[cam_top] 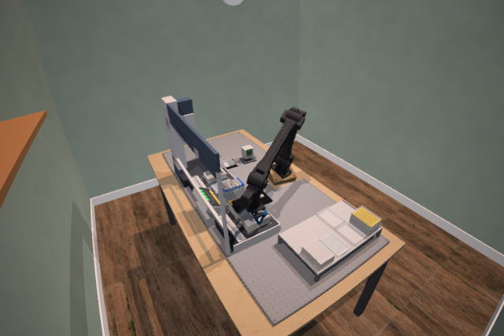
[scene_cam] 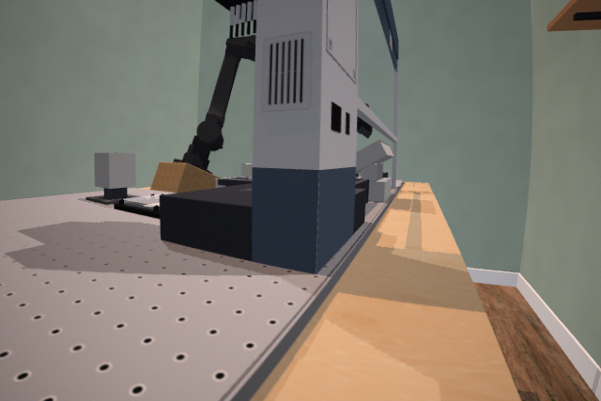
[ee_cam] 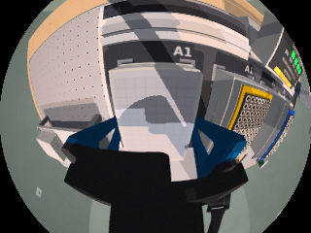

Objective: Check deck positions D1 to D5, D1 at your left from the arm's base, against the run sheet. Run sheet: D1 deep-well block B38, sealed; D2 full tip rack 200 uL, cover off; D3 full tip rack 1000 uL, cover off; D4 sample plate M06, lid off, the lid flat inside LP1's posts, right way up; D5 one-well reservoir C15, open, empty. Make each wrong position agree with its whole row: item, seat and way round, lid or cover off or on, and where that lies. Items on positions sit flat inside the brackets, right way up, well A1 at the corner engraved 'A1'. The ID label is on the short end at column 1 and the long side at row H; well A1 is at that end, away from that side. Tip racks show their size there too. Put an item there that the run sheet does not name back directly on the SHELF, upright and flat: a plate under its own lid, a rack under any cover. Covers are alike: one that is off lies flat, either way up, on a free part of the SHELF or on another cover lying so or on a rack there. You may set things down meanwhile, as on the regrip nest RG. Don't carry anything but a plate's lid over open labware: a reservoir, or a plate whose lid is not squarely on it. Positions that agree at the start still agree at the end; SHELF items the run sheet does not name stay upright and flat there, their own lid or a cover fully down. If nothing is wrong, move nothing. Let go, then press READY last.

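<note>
Now: hand 10 mm past the yellow-framed tip rack and 120 mm to the left of it. From my hand the other things lie so: white block (10 mm below); then gantry beam (140 mm ahead, 310 mm to the right, 420 mm above); then blue-framed tip rack (30 mm behind, 240 mm to the right, 30 mm above).
</note>
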